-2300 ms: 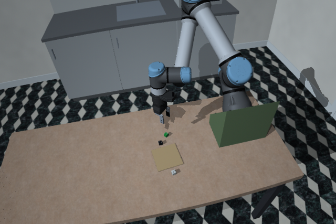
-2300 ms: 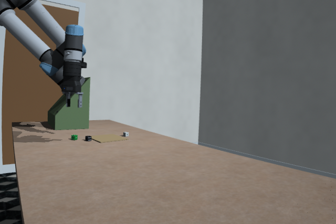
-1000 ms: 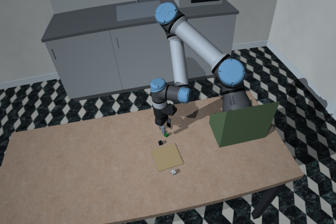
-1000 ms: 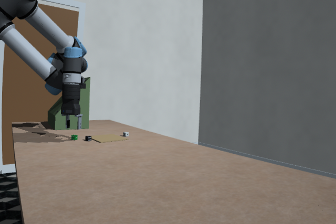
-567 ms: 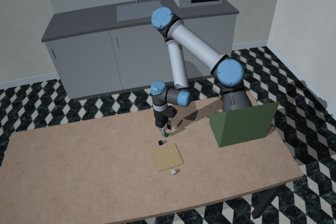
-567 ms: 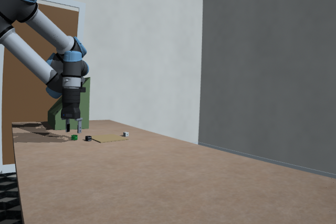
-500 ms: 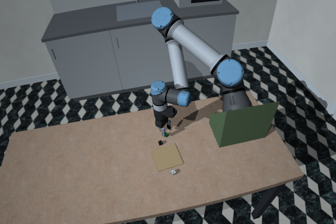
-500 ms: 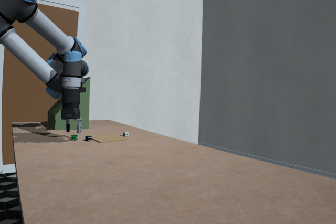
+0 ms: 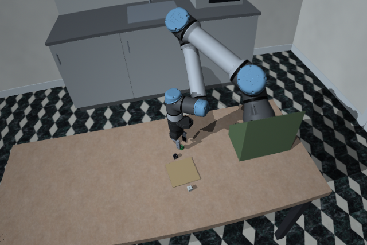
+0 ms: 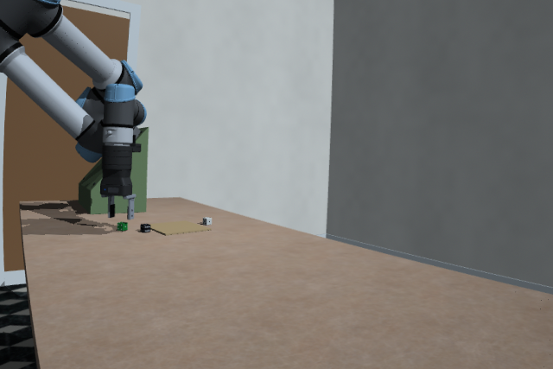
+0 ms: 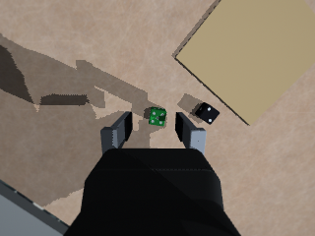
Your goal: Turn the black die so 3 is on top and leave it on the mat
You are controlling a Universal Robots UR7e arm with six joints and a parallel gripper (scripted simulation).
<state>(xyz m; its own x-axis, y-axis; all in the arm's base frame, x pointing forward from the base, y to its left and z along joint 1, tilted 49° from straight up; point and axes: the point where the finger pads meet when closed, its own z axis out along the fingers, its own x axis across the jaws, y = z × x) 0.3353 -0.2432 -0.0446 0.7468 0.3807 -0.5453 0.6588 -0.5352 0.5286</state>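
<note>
Now: the green die 4 cm below my hand. From my hand the other things lie so: tan mat 4 cm ahead, 15 cm to the left, 5 cm below; white die 3 cm ahead, 25 cm to the left, 4 cm below; black die 5 cm ahead, 5 cm to the left, 4 cm below.
</note>
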